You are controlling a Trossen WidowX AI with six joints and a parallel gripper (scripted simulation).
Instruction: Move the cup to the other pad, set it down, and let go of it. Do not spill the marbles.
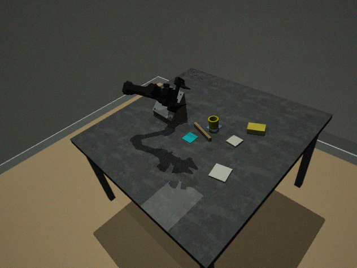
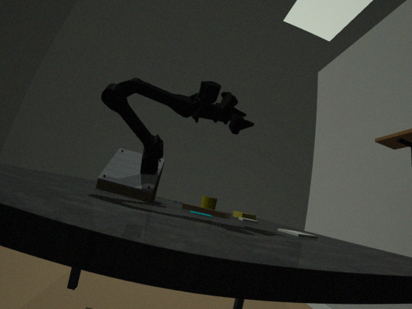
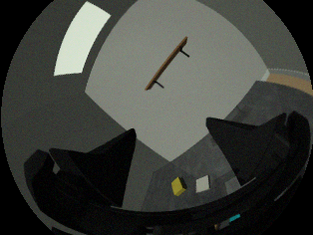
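Right now my gripper tip is 1 cm past the yellow cup, 25 cm to the right of it and 36 cm above it. Round my gripper tip: pale blue pad (25 cm to the left, 40 cm below); then cyan pad (9 cm behind, 8 cm to the left, 40 cm below); then wooden stick (5 cm behind, 16 cm to the left, 39 cm below).
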